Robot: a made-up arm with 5 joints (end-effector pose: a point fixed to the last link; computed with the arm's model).
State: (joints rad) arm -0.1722 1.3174 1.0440 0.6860 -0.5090
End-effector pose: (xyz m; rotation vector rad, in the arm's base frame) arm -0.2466 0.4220 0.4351 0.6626 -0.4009 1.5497
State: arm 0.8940 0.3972 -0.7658 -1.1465 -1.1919
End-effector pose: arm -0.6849 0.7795 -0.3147 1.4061 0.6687 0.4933
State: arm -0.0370 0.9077 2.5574 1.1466 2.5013
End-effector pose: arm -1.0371 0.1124 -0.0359 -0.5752 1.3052 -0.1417
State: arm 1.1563 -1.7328 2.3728 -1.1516 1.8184
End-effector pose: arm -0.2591 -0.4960 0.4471 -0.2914 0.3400 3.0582
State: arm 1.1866 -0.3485 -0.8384 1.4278 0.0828
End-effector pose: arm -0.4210 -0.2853 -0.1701 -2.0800 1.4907 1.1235
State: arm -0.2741 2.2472 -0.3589 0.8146 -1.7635
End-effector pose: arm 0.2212 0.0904 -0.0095 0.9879 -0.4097 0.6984
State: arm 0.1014 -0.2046 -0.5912 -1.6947 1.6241
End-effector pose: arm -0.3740 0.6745 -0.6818 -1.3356 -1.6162 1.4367
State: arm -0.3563 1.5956 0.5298 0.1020 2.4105
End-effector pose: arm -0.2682 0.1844 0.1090 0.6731 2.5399 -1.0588
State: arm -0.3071 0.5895 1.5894 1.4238 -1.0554
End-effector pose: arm -0.7770 0.7397 0.3932 0.1475 -1.2763 2.0914
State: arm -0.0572 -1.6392 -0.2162 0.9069 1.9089
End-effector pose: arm -0.1593 0.2005 0.2235 1.7738 -1.1662 0.7791
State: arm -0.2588 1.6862 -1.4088 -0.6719 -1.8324
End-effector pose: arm -0.9741 -0.1247 -0.4671 0.5587 0.8574 0.5729
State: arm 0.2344 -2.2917 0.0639 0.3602 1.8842
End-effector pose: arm -0.1243 -0.1769 0.2223 2.1345 -1.9230 0.0502
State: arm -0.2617 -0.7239 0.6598 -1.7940 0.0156
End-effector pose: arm -0.8102 -0.1910 -0.6085 0.4375 0.2166 -2.3233
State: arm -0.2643 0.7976 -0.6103 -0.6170 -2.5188
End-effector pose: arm -0.1375 -0.0199 -0.5770 -0.3815 -0.6641 0.6694
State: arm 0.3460 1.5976 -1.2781 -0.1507 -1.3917
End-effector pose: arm -0.6653 0.1473 -0.4830 1.2275 0.7315 0.4165
